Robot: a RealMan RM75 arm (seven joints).
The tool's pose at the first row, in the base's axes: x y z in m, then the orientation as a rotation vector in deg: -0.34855 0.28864 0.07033 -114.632 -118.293 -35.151
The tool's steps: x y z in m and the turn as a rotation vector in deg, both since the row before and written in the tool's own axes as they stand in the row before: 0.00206 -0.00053 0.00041 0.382 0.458 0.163; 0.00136 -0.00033 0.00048 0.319 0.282 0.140; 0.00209 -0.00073 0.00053 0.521 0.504 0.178; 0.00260 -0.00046 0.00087 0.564 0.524 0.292; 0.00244 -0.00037 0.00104 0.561 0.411 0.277
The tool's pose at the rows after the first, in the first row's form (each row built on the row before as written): -0.34915 0.29068 0.07075 -114.246 -117.811 -35.081; -0.34950 0.29211 0.07086 -113.998 -117.462 -34.934; -0.35028 0.29422 0.07119 -113.517 -116.924 -34.742; -0.35078 0.29694 0.07151 -113.100 -116.244 -34.496; -0.35117 0.29959 0.07165 -112.748 -115.647 -34.159
